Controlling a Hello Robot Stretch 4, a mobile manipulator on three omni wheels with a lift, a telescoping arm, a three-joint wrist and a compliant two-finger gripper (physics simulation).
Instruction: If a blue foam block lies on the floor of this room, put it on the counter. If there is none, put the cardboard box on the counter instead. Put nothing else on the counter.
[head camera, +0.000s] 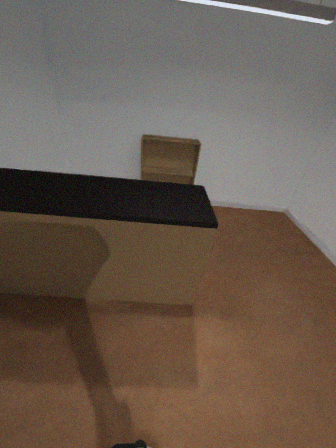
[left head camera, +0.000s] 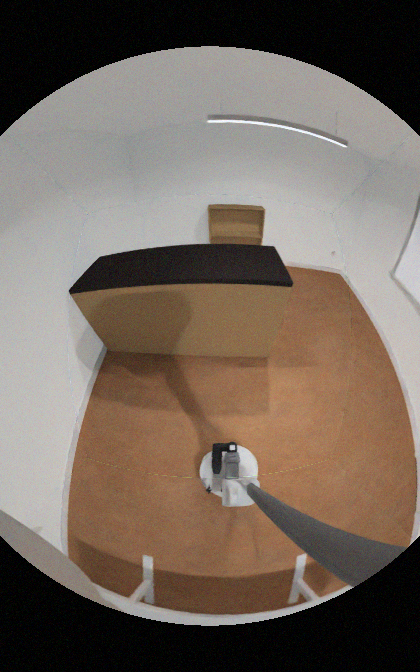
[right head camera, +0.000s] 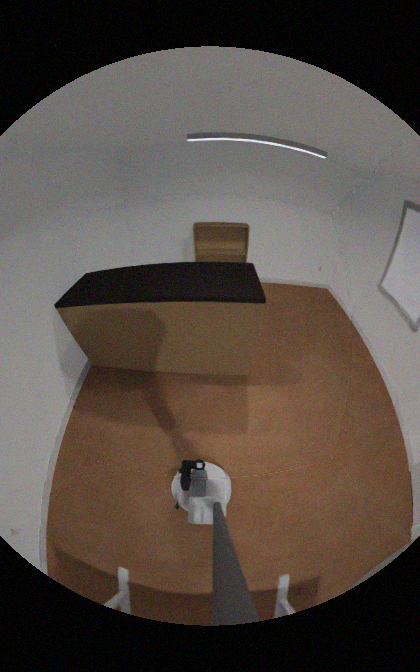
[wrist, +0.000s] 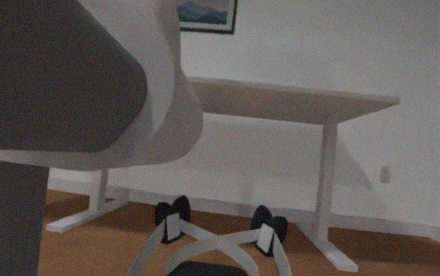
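Observation:
The counter (head camera: 100, 200) (left head camera: 185, 265) (right head camera: 165, 282) has a black top and a tan front, and stands ahead, left of centre in the head views. Its top shows no object on it. No blue foam block and no cardboard box shows in these views; the floor behind the counter is hidden. My gripper (wrist: 221, 216) is open in the wrist view, with its two dark fingertips wide apart and no object between them. It is well away from the counter.
A wooden shelf unit (head camera: 171, 137) (left head camera: 236, 206) (right head camera: 221, 225) stands behind the counter by the back wall. A table (wrist: 295, 91) with white legs stands by the wall in the wrist view, below a framed picture (wrist: 233, 20). Brown floor (left head camera: 310, 400) extends right of the counter.

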